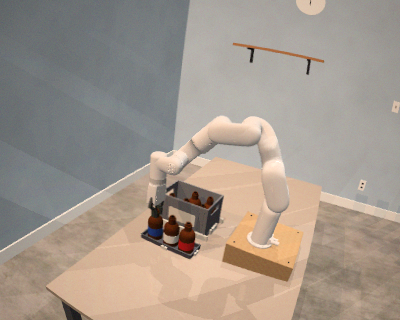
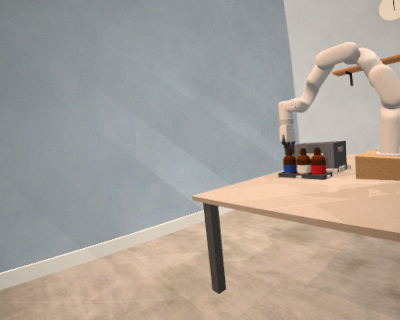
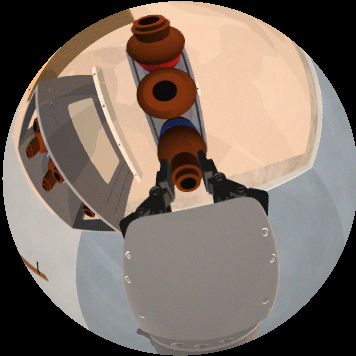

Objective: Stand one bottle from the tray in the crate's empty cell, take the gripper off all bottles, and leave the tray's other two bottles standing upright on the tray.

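Frame: origin at the arm's base, x ahead, y left, z up, level; centimetres.
Seen in the pictures: gripper, fingertip midpoint: (image 1: 156, 215) (image 2: 289, 154) (image 3: 183, 163); arm's base, origin of the base link: (image 1: 259, 240) (image 2: 390, 155).
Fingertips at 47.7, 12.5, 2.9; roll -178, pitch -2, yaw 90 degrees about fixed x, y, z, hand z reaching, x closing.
Note:
Offsets run from my fingertips to a thing's top centre, as dx, dy, dz. Level surfaces: height alone.
Three brown bottles stand upright on the dark tray (image 1: 191, 253) (image 3: 160, 121): a blue-labelled bottle {+0.4, +0.0, +3.0} (image 1: 155, 223) (image 2: 289, 163) (image 3: 181, 143) at one end, a white-labelled bottle {-8.6, +0.2, +3.0} (image 1: 171, 232) (image 2: 303, 162) (image 3: 147, 101) in the middle and a red-labelled bottle {-17.2, +0.8, +3.0} (image 1: 187, 235) (image 2: 318, 161) (image 3: 155, 47) at the other end. My gripper (image 1: 155, 210) (image 2: 288, 147) (image 3: 183, 163) is shut on the neck of the blue-labelled bottle, one finger against each side. The grey crate {-6.9, -21.7, +4.5} (image 1: 200, 223) (image 2: 336, 152) (image 3: 60, 110) stands beside the tray and holds several brown bottles; its empty cell is hard to make out.
The crate's walls rise close to the tray and to my gripper. The wooden base block (image 1: 257, 262) (image 2: 375, 166) under the arm stands to the right of the crate and tray. The table {dz -13.0} (image 1: 115, 270) (image 2: 260, 195) has its far edge near the blue-labelled bottle's end.

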